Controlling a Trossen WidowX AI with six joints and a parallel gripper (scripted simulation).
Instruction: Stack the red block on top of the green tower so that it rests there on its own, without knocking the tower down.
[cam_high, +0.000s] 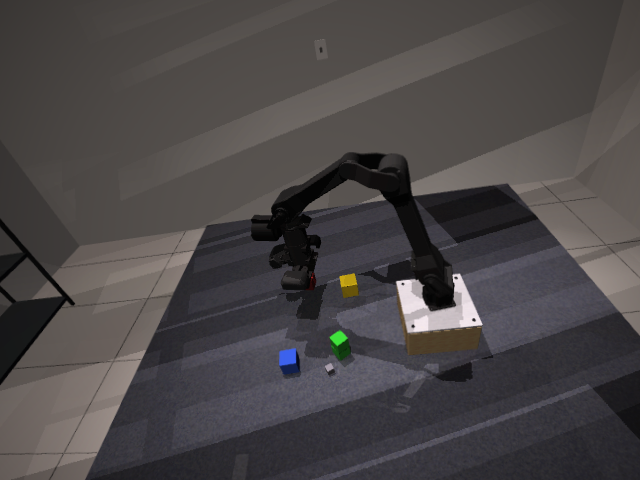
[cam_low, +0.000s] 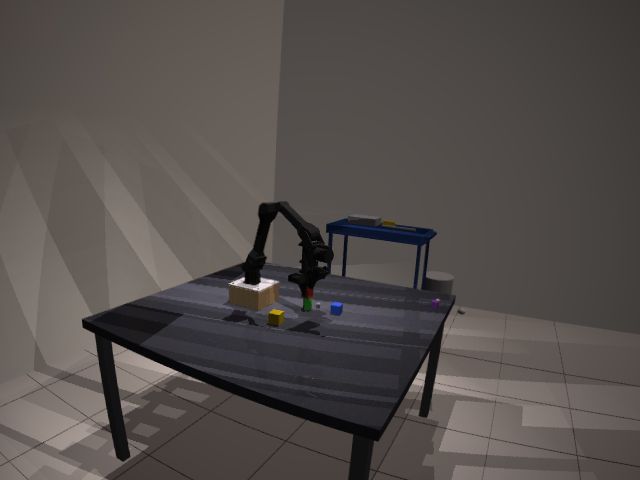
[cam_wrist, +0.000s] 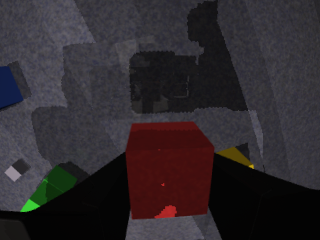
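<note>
Right now my gripper tip is 2 cm past the small grey piece, 20 cm to the right of it and 11 cm above it. Round my gripper tip: yellow block 11 cm behind, 6 cm to the right, 10 cm below; then blue block 8 cm ahead, 16 cm to the left, 10 cm below; then red block 1 cm above.
</note>
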